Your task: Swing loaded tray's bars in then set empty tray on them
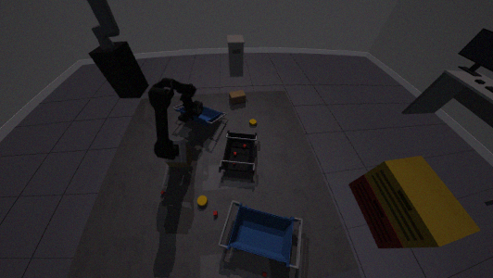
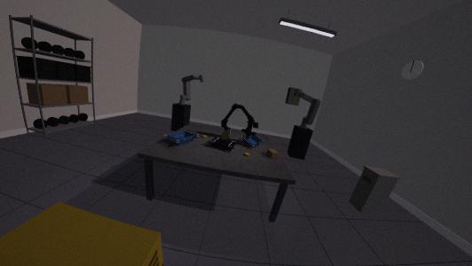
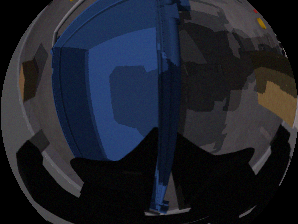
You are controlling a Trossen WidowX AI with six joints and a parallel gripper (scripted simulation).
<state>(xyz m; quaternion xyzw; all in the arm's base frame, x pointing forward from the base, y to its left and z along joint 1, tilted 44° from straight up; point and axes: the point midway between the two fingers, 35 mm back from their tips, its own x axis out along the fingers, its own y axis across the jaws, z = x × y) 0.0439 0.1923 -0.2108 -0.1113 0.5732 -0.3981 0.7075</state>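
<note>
Now: gripper tip 3 cm short of the blue tray, 7 cm to the right of it and 1 cm below it. Also, from my gripper tip: brown box (29 cm ahead, 30 cm to the left, 3 cm below).
</note>
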